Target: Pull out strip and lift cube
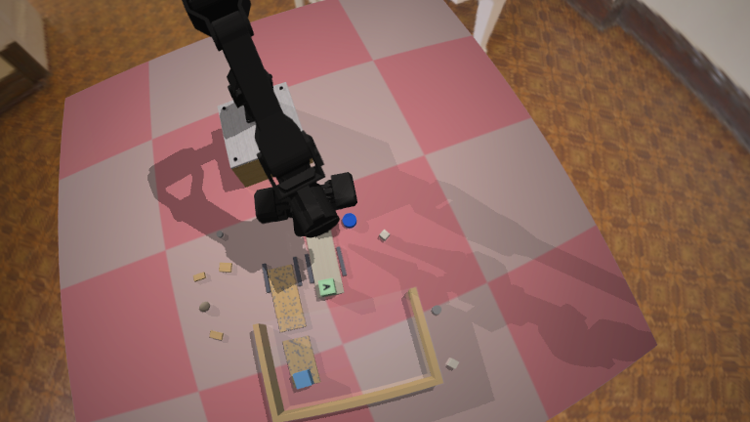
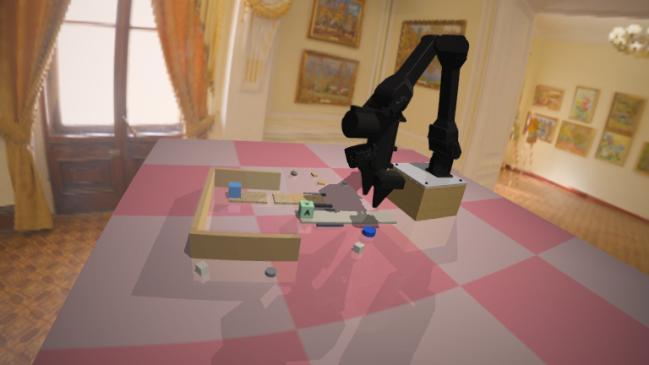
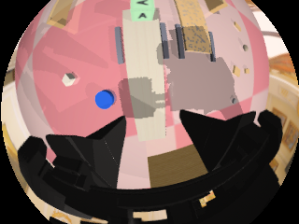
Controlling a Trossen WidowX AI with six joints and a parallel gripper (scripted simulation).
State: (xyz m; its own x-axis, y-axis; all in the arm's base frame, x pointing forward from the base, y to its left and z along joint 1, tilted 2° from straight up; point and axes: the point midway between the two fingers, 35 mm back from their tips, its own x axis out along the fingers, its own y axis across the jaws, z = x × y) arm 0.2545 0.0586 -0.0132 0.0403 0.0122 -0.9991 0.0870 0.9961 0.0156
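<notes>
My gripper tip is now 7 cm to the right of the blue disc, 4 cm above it and 2 cm short of it. From my gripper tip the other things lie so: grey disc (26 cm ahead, 19 cm to the left, 4 cm below).
</notes>
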